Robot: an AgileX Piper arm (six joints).
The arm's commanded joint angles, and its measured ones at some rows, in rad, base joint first. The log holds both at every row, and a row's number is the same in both.
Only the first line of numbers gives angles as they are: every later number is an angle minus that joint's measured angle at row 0.
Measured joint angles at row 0:
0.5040, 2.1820, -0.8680, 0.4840, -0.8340, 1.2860
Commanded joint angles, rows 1 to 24:
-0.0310, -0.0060, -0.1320, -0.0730, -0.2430, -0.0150
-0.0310, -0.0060, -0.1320, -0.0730, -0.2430, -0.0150
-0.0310, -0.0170, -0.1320, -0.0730, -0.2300, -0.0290
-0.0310, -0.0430, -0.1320, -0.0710, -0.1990, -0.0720
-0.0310, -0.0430, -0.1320, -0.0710, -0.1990, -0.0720
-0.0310, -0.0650, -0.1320, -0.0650, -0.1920, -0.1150
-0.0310, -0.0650, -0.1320, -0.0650, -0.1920, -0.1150
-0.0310, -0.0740, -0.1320, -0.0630, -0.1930, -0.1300
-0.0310, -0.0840, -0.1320, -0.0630, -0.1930, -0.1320
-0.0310, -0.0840, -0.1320, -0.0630, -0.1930, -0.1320
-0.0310, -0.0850, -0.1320, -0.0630, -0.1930, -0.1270
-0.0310, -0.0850, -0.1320, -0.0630, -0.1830, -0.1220
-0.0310, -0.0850, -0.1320, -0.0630, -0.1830, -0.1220
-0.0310, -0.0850, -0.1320, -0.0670, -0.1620, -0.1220
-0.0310, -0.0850, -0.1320, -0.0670, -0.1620, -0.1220
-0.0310, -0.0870, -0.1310, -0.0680, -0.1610, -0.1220
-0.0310, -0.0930, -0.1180, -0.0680, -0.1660, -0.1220
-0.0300, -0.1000, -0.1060, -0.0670, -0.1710, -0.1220
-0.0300, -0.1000, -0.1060, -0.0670, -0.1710, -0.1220
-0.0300, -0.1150, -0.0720, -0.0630, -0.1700, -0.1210
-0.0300, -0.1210, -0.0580, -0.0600, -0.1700, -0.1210
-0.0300, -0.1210, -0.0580, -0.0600, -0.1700, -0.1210
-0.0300, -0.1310, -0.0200, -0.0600, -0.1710, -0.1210
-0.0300, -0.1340, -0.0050, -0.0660, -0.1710, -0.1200
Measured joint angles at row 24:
-0.0130, -0.0870, 0.0150, -0.0070, 0.0880, -0.1160
